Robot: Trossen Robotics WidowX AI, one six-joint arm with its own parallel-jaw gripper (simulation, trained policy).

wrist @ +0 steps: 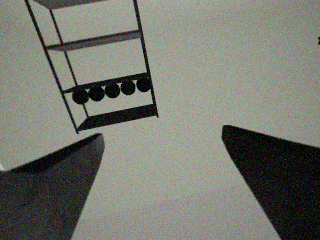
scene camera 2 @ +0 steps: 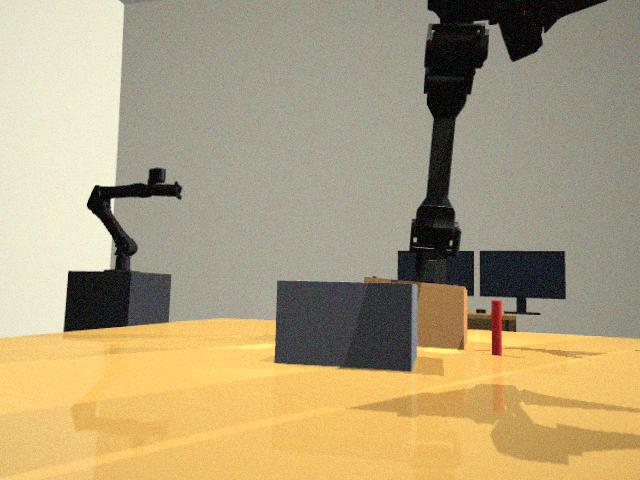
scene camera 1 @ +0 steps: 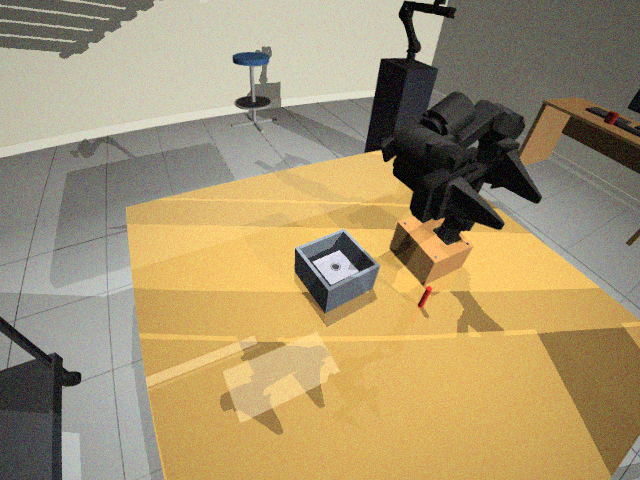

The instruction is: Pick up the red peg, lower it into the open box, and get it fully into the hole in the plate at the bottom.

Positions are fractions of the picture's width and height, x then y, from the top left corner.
plate: scene camera 1 0.52, 0.56; not seen in the wrist view (out of frame); not seen in scene camera 2 (hidden by a grey box)
